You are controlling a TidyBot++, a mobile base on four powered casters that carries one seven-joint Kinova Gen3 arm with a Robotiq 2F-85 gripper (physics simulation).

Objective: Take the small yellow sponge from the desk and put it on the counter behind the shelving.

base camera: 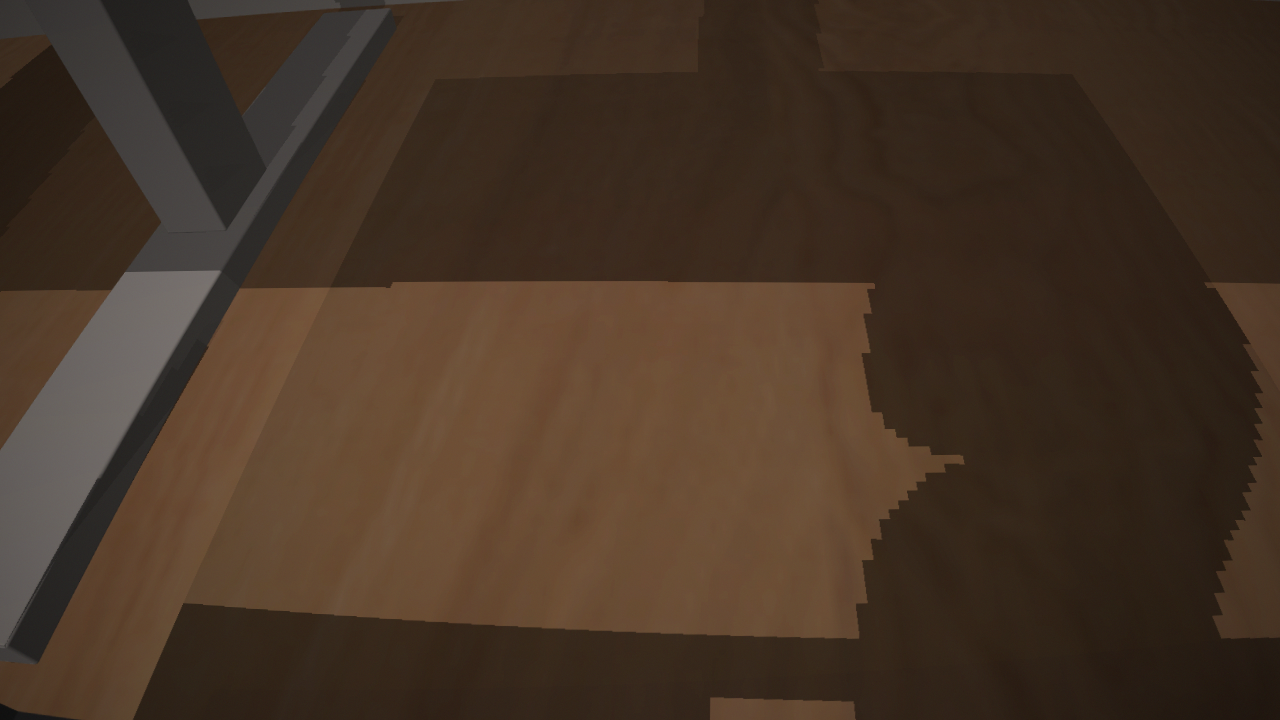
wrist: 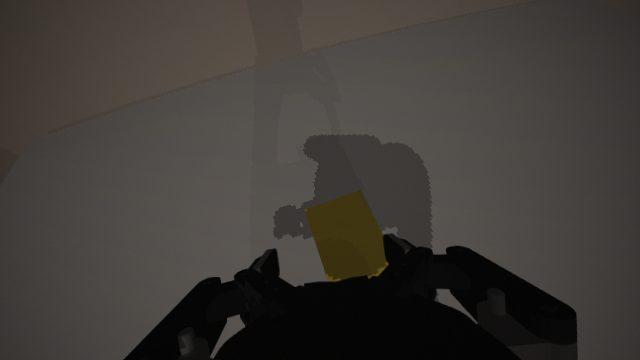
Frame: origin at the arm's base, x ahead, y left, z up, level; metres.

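Where they show: gripper, fingertip midpoint: (wrist: 331,253).
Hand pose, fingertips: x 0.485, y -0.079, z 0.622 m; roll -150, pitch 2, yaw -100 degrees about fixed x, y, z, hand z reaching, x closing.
Note:
After its pixels a point has its place.
The yellow sponge (wrist: 345,232) @[x 0.503, y -0.098, z 0.598 m] lies on the grey desk top (wrist: 150,200) @[x 0.644, y 0.161, z 0.553 m] at the lower middle of the wrist view, turned slightly. My gripper (wrist: 331,253) @[x 0.485, y -0.079, z 0.622 m] is open, with its fingers wide apart above the desk. The sponge shows between the fingertips in the picture, nearer the right finger, which overlaps its right edge. The sponge's near end is hidden behind the gripper's dark body. How high the fingertips are above the sponge is hard to tell. The counter and the shelving do not show as such in either view.
The desk's edge crosses the top of the wrist view, with brown floor (wrist: 125,40) beyond it. In the base camera, a grey metal leg with a long foot (base camera: 116,376) stands on the wood floor (base camera: 581,429) @[x 0.351, y 0.075, z -0.397 m] at the left. Shadows fall across the floor and desk.

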